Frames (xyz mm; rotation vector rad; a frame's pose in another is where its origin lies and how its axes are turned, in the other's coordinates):
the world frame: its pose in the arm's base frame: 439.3 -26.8 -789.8 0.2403 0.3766 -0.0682
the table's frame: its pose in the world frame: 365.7 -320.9 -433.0 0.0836 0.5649 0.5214
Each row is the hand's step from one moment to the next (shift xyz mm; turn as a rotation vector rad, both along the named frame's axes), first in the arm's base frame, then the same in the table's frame.
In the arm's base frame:
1: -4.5 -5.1 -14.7 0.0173 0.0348 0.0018
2: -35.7 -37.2 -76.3 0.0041 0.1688 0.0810
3: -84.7 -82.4 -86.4 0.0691 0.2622 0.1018
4: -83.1 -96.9 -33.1 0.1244 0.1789 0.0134
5: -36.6 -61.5 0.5 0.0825 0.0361 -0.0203
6: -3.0 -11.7 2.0 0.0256 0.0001 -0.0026
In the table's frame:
1: 3.4 -11.1 -11.3 0.0287 0.0245 0.0095
2: 4.6 -63.1 -66.9 0.0520 0.1783 0.0239
3: -42.5 -92.7 -105.0 0.1295 0.2485 0.0734
4: -82.1 -75.3 -70.6 0.1643 0.1198 0.0795
5: -56.2 -39.9 -19.4 0.0784 -0.0025 0.0487
6: -9.7 -7.5 0.6 0.0156 -0.0076 0.0190

